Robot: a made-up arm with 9 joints. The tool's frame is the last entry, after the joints. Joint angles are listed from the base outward.
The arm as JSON. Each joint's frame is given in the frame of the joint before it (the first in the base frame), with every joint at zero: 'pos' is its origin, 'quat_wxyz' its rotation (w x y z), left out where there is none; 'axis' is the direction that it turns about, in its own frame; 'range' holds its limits. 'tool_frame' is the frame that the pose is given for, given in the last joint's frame.
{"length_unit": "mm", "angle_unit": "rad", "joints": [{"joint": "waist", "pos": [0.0, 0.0, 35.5], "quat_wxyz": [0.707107, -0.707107, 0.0, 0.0], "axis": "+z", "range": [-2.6, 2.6]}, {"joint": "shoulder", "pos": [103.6, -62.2, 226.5], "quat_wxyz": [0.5, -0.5, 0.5, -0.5], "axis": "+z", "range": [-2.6, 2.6]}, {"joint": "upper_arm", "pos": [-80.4, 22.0, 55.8], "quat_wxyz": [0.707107, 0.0, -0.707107, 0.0], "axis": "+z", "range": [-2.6, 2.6]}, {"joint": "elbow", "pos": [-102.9, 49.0, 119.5], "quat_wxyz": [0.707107, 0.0, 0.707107, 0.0], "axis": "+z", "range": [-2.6, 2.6]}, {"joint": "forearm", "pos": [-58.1, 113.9, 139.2], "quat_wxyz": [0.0, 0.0, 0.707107, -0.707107], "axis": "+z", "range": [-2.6, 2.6]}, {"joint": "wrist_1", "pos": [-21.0, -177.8, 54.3], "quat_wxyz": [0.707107, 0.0, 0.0, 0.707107], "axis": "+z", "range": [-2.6, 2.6]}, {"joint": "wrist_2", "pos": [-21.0, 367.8, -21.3], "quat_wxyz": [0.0, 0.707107, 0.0, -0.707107], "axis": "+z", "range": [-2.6, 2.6]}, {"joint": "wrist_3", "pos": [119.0, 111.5, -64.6], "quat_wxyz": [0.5, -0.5, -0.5, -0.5], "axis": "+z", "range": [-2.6, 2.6]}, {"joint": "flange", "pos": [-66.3, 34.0, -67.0], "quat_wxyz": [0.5, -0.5, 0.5, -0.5], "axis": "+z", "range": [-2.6, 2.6]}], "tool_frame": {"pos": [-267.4, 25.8, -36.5], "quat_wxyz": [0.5, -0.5, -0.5, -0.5]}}
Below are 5 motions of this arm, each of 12 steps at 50 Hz.
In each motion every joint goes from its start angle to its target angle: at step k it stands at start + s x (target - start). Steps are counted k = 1, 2, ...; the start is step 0. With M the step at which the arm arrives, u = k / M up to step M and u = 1 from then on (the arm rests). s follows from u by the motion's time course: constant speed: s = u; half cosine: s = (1 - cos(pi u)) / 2; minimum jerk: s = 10 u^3 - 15 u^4 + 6 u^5.
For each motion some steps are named. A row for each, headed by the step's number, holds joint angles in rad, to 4 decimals.
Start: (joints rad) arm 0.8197 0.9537 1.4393 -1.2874 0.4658 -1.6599 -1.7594 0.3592 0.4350
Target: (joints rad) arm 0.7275 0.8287 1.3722 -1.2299 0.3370 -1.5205 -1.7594 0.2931 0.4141
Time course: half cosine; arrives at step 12
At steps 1, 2, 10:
1: 0.8181 0.9516 1.4382 -1.2864 0.4636 -1.6575 -1.7594 0.3581 0.4346
2: 0.8135 0.9453 1.4348 -1.2835 0.4572 -1.6506 -1.7594 0.3548 0.4336
10: 0.7337 0.8371 1.3767 -1.2338 0.3456 -1.5298 -1.7594 0.2975 0.4155

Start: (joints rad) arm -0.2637 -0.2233 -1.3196 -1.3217 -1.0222 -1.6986 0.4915 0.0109 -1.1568
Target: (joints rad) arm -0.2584 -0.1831 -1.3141 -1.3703 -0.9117 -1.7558 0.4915 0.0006 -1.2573
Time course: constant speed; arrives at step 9
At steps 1, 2, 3, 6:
1: -0.2631 -0.2188 -1.3190 -1.3271 -1.0099 -1.7050 0.4915 0.0098 -1.1680
2: -0.2625 -0.2144 -1.3184 -1.3325 -0.9976 -1.7113 0.4915 0.0086 -1.1791
3: -0.2619 -0.2099 -1.3178 -1.3379 -0.9854 -1.7177 0.4915 0.0075 -1.1903
6: -0.2602 -0.1965 -1.3159 -1.3541 -0.9485 -1.7367 0.4915 0.0040 -1.2238

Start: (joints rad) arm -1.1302 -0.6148 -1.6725 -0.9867 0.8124 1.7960 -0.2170 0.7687 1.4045
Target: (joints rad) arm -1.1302 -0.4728 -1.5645 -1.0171 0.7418 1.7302 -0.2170 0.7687 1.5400
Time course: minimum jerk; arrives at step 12
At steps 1, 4, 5, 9, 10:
1: -1.1302 -0.6141 -1.6720 -0.9869 0.8120 1.7957 -0.2170 0.7687 1.4052
4: -1.1302 -0.5850 -1.6498 -0.9931 0.7976 1.7822 -0.2170 0.7687 1.4329
5: -1.1302 -0.5656 -1.6351 -0.9972 0.7879 1.7732 -0.2170 0.7687 1.4515
9: -1.1302 -0.4875 -1.5757 -1.0140 0.7491 1.7370 -0.2170 0.7687 1.5260
10: -1.1302 -0.4778 -1.5683 -1.0160 0.7443 1.7325 -0.2170 0.7687 1.5352

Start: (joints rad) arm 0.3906 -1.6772 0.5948 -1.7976 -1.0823 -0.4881 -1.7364 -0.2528 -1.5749
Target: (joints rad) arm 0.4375 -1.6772 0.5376 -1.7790 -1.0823 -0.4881 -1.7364 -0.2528 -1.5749
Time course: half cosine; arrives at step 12
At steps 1, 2, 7, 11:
1: 0.3914 -1.6772 0.5938 -1.7973 -1.0823 -0.4881 -1.7364 -0.2528 -1.5749
2: 0.3937 -1.6772 0.5910 -1.7964 -1.0823 -0.4881 -1.7364 -0.2528 -1.5749
7: 0.4201 -1.6772 0.5588 -1.7859 -1.0823 -0.4881 -1.7364 -0.2528 -1.5749
11: 0.4367 -1.6772 0.5386 -1.7793 -1.0823 -0.4881 -1.7364 -0.2528 -1.5749

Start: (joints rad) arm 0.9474 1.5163 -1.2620 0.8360 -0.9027 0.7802 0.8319 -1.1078 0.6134
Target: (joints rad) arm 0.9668 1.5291 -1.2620 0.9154 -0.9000 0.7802 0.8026 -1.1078 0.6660
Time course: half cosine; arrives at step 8
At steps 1, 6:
1: 0.9481 1.5168 -1.2620 0.8390 -0.9026 0.7802 0.8308 -1.1078 0.6154
6: 0.9640 1.5272 -1.2620 0.9038 -0.9004 0.7802 0.8069 -1.1078 0.6583

